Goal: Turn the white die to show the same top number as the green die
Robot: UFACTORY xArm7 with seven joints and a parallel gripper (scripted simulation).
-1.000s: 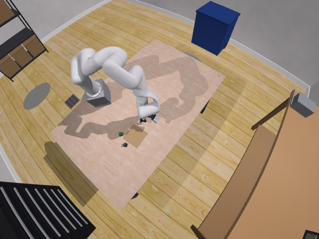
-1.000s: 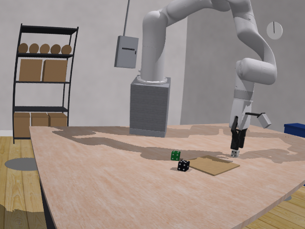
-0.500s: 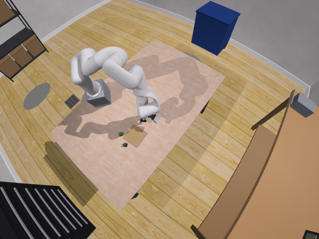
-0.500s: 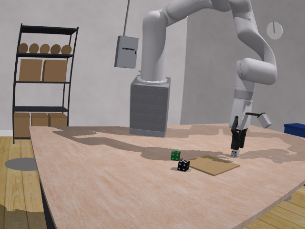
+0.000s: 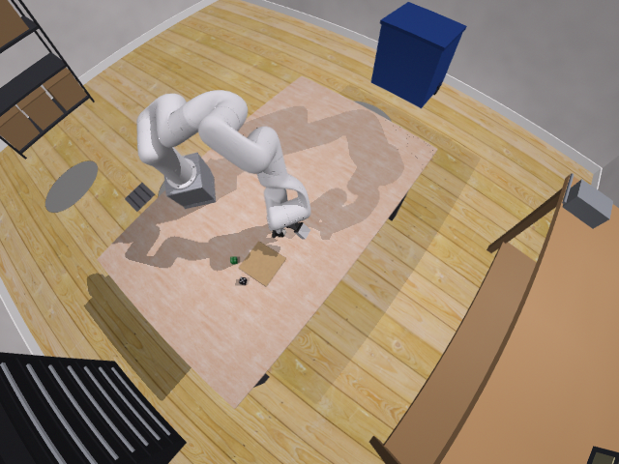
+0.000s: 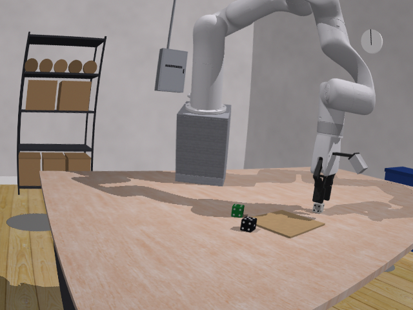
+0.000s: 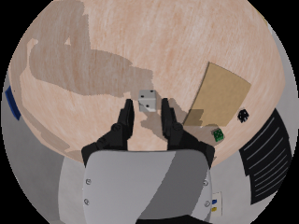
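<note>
My gripper is now 40 mm above the white die. The rest, counted from my hand: green die: 100 mm behind, 210 mm to the right, 40 mm below; brown mat: 150 mm to the right, 50 mm below; black die: 10 mm behind, 260 mm to the right, 40 mm below.
</note>
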